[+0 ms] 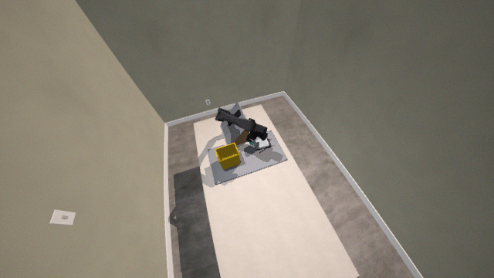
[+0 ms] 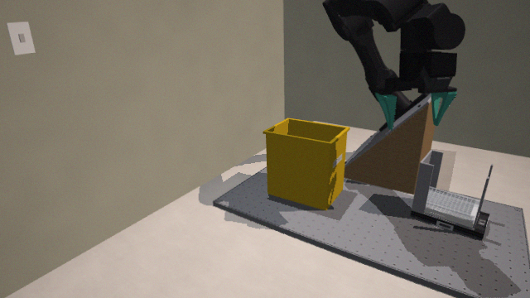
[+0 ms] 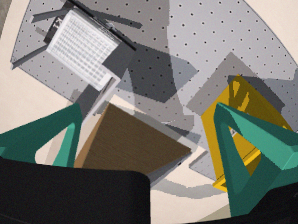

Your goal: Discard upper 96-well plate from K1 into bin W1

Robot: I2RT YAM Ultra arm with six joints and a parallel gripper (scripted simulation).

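The tall grey post is 40 mm behind my hand, 40 mm to the left of it and 160 mm below it. Also, from my hand: yellow plastics bin W1: 10 mm ahead, 250 mm to the right, 150 mm below; then thin post: 40 mm behind, 150 mm to the left, 160 mm below.
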